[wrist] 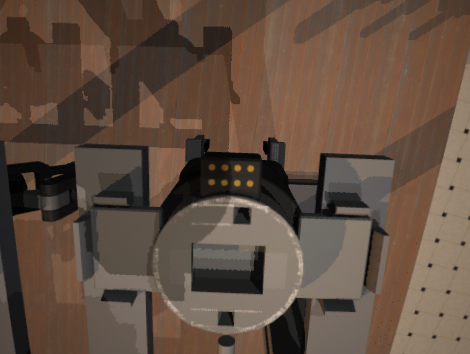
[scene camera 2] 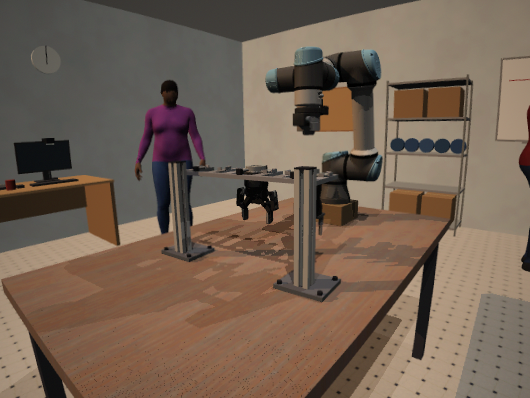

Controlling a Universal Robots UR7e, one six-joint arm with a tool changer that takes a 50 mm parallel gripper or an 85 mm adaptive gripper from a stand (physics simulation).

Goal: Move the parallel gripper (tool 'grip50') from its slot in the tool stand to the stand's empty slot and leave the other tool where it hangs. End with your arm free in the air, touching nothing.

adaptive gripper: wrist; scene camera 2
same spot on adaptive gripper: [wrist: 56,197] = [scene camera 2: 275,192]
